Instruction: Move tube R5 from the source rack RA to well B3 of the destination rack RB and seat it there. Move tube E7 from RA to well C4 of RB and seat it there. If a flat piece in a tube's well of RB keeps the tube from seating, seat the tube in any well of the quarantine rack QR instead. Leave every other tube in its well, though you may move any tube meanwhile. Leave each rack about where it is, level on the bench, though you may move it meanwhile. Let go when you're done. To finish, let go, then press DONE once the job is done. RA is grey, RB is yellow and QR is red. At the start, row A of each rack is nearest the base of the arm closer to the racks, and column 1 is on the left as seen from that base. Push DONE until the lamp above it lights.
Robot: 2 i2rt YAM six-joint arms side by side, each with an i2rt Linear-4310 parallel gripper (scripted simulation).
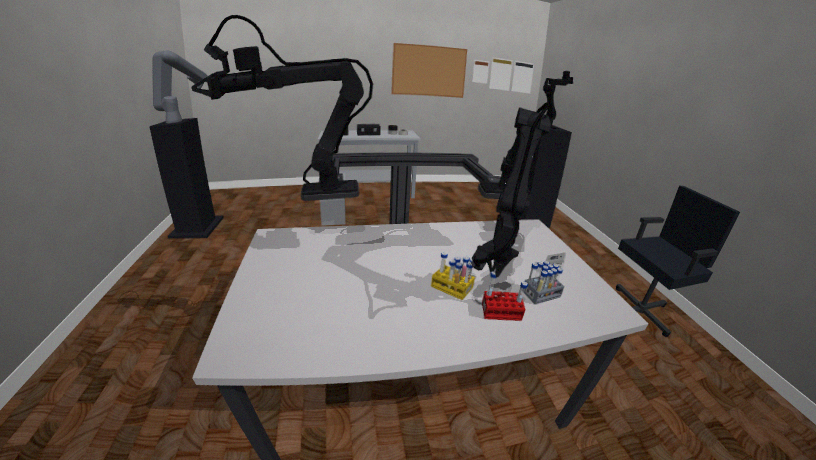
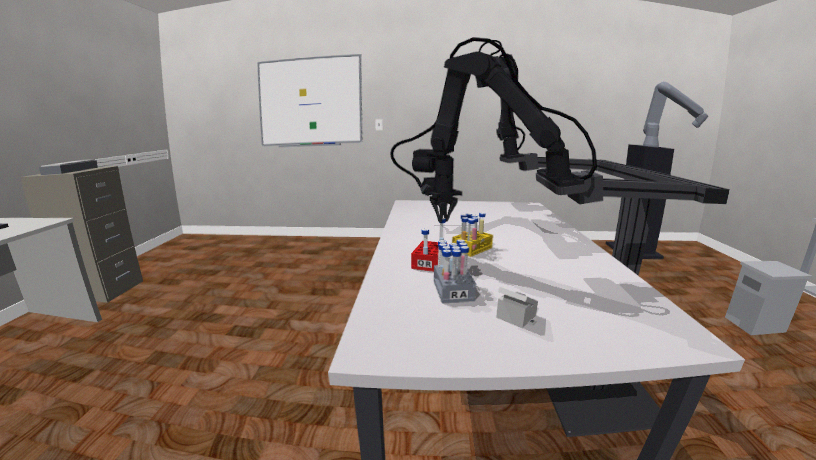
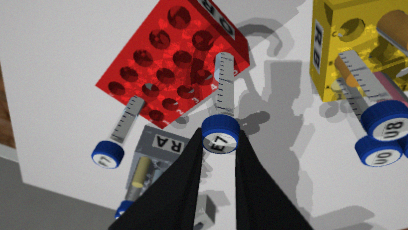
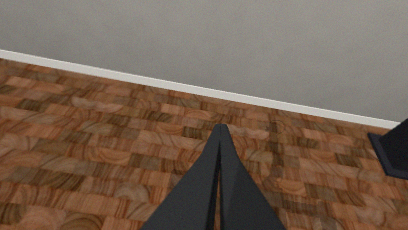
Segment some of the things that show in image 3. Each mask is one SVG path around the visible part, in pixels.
My left gripper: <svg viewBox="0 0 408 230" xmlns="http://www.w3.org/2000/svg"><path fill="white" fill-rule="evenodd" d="M240 130L235 154L236 230L314 230L261 165L245 132ZM201 127L197 128L179 158L108 230L193 230L203 156Z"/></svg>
A grey rack RA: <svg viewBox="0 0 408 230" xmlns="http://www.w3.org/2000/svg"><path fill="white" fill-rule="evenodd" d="M189 138L145 125L134 151L125 189L128 189L140 157L151 159L141 192L144 193L153 171L161 170L165 172L179 158L190 141Z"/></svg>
A red rack QR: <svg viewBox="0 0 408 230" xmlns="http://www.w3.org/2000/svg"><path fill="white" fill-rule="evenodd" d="M212 0L160 0L95 86L125 106L134 95L144 99L145 105L140 115L163 129L211 94L213 77L205 79L211 74L214 75L215 57L218 53L227 52L234 56L234 77L249 67L247 39Z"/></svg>
